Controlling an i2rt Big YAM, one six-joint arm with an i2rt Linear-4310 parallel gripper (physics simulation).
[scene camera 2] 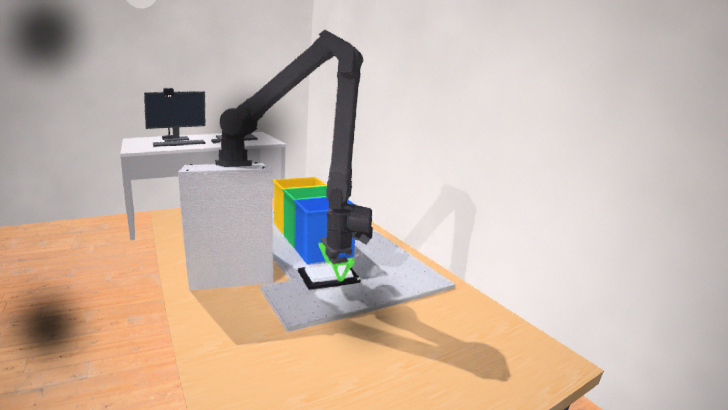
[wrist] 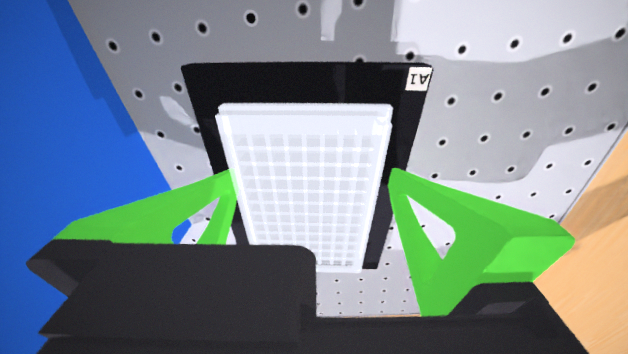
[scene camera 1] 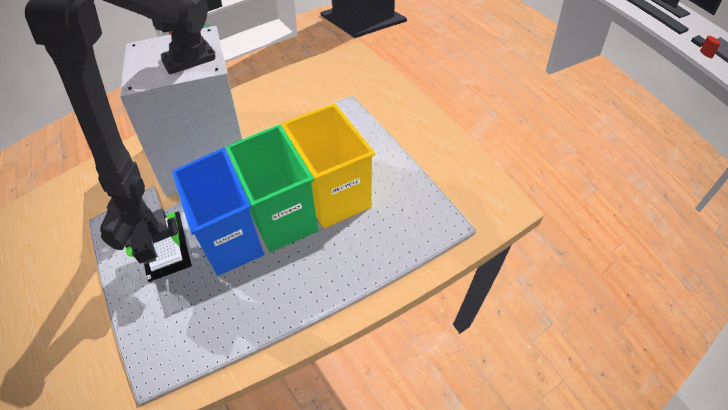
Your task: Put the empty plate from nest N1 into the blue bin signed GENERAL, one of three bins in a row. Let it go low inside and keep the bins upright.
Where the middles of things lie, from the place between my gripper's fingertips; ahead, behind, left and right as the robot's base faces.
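Labels:
White plate (wrist: 308, 174): my gripper 10 mm below it, 20 mm past it, 10 mm to the right of it. Green bin (scene camera 1: 277, 183): 80 mm above my hand, 70 mm ahead, 300 mm to the left. Blue bin (scene camera 1: 217, 210): 80 mm above my hand, 50 mm ahead, 160 mm to the left. Yellow bin (scene camera 1: 340, 160): 80 mm above my hand, 80 mm ahead, 430 mm to the left. Farthest from my gripper of the things named here, going by their middles: yellow bin.

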